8 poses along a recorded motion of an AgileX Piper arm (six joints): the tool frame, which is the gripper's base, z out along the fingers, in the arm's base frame.
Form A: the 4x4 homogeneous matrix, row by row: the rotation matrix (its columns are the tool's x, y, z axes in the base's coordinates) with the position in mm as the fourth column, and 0 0 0 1 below. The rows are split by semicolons.
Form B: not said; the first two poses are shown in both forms.
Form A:
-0.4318 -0.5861 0.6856 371.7; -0.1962 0.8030 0.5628 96.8; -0.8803 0.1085 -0.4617 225.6; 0 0 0 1
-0.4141 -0.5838 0.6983 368.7; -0.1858 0.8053 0.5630 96.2; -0.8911 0.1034 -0.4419 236.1; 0 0 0 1
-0.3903 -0.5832 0.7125 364.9; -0.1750 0.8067 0.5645 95.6; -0.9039 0.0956 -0.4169 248.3; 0 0 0 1
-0.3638 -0.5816 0.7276 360.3; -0.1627 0.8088 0.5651 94.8; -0.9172 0.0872 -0.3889 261.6; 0 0 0 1
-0.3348 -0.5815 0.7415 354.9; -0.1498 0.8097 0.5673 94.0; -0.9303 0.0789 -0.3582 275.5; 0 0 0 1
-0.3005 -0.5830 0.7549 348.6; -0.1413 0.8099 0.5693 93.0; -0.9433 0.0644 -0.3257 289.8; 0 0 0 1
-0.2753 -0.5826 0.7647 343.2; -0.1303 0.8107 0.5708 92.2; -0.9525 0.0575 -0.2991 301.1; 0 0 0 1
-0.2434 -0.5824 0.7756 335.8; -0.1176 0.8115 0.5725 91.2; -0.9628 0.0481 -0.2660 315.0; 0 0 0 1
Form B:
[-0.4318 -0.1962 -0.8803 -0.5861 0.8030 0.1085 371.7 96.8 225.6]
[-0.4141 -0.1858 -0.8911 -0.5838 0.8053 0.1034 368.7 96.2 236.1]
[-0.3903 -0.1750 -0.9039 -0.5832 0.8067 0.0956 364.9 95.6 248.3]
[-0.3638 -0.1627 -0.9172 -0.5816 0.8088 0.0872 360.3 94.8 261.6]
[-0.3348 -0.1498 -0.9303 -0.5815 0.8097 0.0789 354.9 94.0 275.5]
[-0.3005 -0.1413 -0.9433 -0.5830 0.8099 0.0644 348.6 93.0 289.8]
[-0.2753 -0.1303 -0.9525 -0.5826 0.8107 0.0575 343.2 92.2 301.1]
[-0.2434 -0.1176 -0.9628 -0.5824 0.8115 0.0481 335.8 91.2 315.0]

